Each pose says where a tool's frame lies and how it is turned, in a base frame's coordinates. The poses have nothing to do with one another.
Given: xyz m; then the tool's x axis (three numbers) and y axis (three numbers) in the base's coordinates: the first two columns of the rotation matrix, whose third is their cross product.
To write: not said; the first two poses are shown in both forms.
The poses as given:
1: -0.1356, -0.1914, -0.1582, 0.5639, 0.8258, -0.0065, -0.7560, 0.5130, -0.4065
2: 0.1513, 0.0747, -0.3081, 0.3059, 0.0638, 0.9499, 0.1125, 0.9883, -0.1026
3: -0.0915, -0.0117, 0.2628, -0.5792, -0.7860, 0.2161, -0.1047, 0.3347, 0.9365
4: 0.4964, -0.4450, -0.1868, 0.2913, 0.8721, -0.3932, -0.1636, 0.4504, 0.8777
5: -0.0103, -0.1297, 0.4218, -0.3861, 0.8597, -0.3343, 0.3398, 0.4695, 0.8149
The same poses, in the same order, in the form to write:
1:
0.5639, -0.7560, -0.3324, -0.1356
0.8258, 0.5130, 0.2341, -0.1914
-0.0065, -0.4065, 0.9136, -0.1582
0, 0, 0, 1

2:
0.3059, 0.1125, -0.9453, 0.1513
0.0638, 0.9883, 0.1382, 0.0747
0.9499, -0.1026, 0.2951, -0.3081
0, 0, 0, 1

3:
-0.5792, -0.1047, -0.8084, -0.0915
-0.7860, 0.3347, 0.5198, -0.0117
0.2161, 0.9365, -0.2762, 0.2628
0, 0, 0, 1

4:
0.2913, -0.1636, 0.9425, 0.4964
0.8721, 0.4504, -0.1913, -0.4450
-0.3932, 0.8777, 0.2739, -0.1868
0, 0, 0, 1

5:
-0.3861, 0.3398, 0.8575, -0.0103
0.8597, 0.4695, 0.2010, -0.1297
-0.3343, 0.8149, -0.4734, 0.4218
0, 0, 0, 1

